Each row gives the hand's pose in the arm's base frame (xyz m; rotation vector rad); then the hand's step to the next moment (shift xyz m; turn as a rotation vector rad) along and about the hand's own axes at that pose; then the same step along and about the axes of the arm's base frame.
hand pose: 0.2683 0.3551 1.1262 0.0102 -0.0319 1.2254
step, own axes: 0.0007 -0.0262 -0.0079 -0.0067 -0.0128 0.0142
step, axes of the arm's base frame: 0.0250 -0.0080 -0.0076 0.0095 -0.0110 0.0141
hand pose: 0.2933 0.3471 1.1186 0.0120 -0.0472 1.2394
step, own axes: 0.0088 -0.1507 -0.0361 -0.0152 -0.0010 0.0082
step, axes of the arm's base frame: 0.1464 -0.0395 -0.0332 -0.0042 -0.0150 0.0076
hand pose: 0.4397 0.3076 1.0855 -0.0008 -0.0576 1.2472
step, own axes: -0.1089 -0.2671 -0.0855 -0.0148 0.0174 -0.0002
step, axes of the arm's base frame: 0.2224 -0.1855 -0.0815 -0.0212 -0.0085 -0.0014
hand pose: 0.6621 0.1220 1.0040 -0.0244 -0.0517 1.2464
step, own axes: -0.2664 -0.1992 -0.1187 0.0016 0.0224 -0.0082
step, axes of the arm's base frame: 0.1102 -0.3148 -0.1161 -0.0203 0.0087 -0.0092
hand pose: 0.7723 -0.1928 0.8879 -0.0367 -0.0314 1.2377
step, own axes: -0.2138 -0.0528 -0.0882 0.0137 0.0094 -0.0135
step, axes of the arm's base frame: -0.0161 -0.2203 -0.0866 -0.0038 0.0159 -0.0139
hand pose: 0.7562 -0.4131 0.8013 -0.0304 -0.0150 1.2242
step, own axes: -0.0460 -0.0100 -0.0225 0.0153 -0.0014 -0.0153
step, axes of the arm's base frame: -0.0056 -0.0470 -0.0220 0.0069 0.0137 -0.0153
